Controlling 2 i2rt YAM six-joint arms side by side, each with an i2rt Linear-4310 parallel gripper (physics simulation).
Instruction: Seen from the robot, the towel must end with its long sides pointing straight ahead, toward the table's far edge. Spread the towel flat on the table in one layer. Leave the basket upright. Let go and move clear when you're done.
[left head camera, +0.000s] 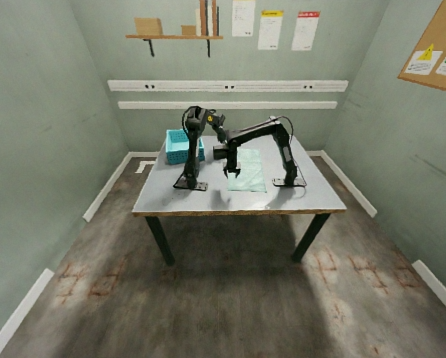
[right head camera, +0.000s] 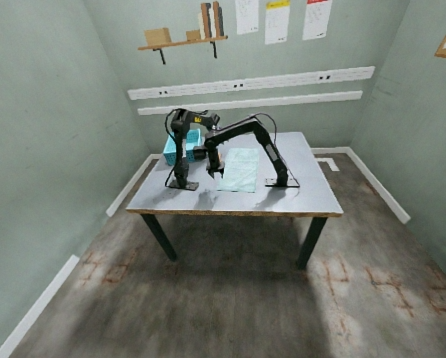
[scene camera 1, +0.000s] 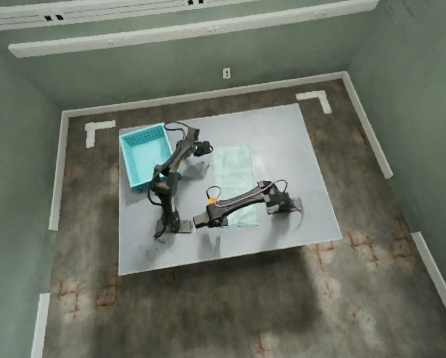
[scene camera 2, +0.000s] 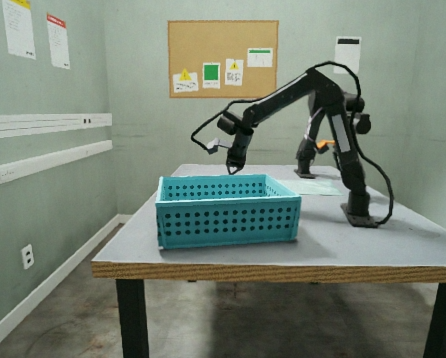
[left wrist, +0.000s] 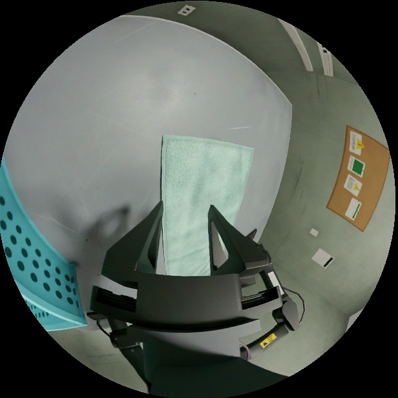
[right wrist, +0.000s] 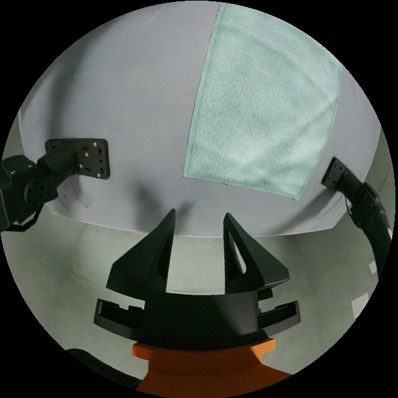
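The pale green towel (left head camera: 253, 172) (right head camera: 240, 172) (scene camera 1: 232, 165) (scene camera 2: 320, 188) (left wrist: 205, 175) (right wrist: 265, 100) lies flat in one layer with faint creases, its long sides running toward the table's far edge. Arms hide parts of it in some views. The turquoise basket (left head camera: 185, 158) (scene camera 1: 147, 155) (scene camera 2: 227, 222) (left wrist: 30, 245) stands upright at the back left in scene camera 1. My left gripper (scene camera 2: 233, 170) (left wrist: 186, 206) is open and empty, raised near the towel's far left side. My right gripper (left head camera: 231, 174) (right head camera: 215, 175) (right wrist: 200, 214) is open and empty, raised beside the towel's near left corner.
The grey table (left head camera: 310, 195) (scene camera 1: 285, 140) (scene camera 2: 130, 250) carries both arm bases. The left arm's base (scene camera 1: 184, 226) is left of the towel and the right arm's base (scene camera 1: 297, 204) is right of it. The right forearm crosses over the towel's near part in scene camera 1.
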